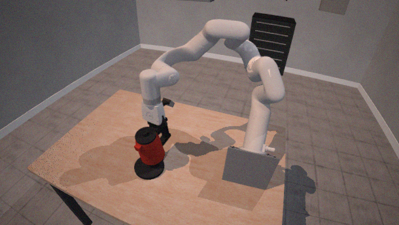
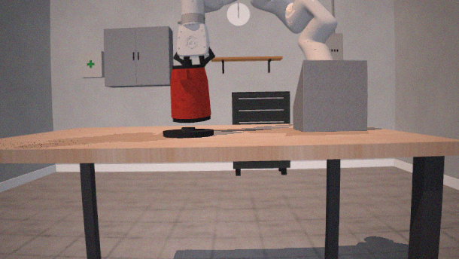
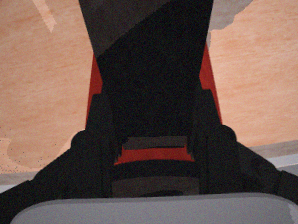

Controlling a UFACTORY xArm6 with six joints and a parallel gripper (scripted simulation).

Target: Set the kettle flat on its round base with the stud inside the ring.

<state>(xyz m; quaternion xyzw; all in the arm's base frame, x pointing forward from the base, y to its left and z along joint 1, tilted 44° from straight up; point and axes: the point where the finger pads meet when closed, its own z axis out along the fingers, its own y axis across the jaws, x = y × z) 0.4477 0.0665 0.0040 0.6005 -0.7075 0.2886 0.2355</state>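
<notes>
The red kettle lies 3 cm to the left of my hand and 5 cm below it. The rest, counted from my hand: black round base (1 cm ahead, 9 cm to the left, 18 cm below).
</notes>
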